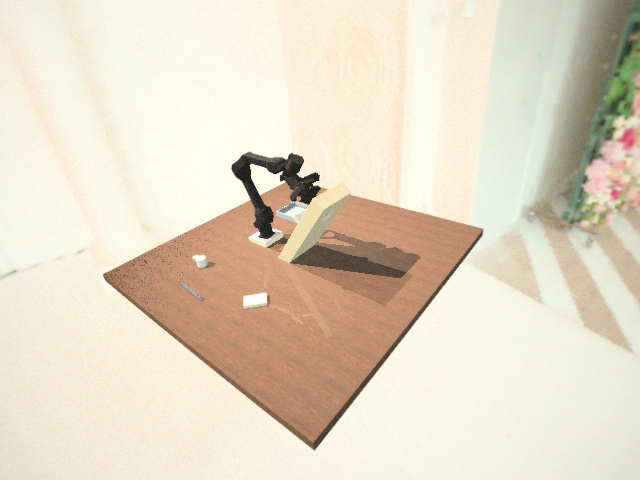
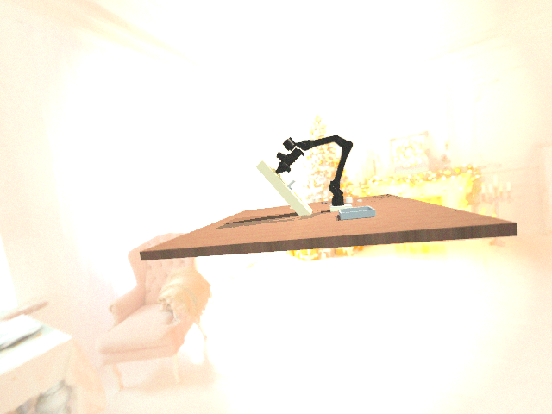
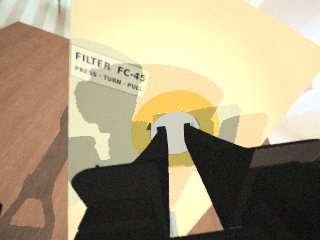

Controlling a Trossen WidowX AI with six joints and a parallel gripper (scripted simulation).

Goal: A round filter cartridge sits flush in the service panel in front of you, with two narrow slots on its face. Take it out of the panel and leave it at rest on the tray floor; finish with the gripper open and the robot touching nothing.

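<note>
My gripper tip is now 1 cm short of the round white filter cartridge and 1 cm above it. From my gripper tip the other things lie so: light blue tray (40 cm behind, 33 cm to the left, 27 cm below); flat white block (35 cm to the right, 27 cm below, 10 cm behind).
</note>
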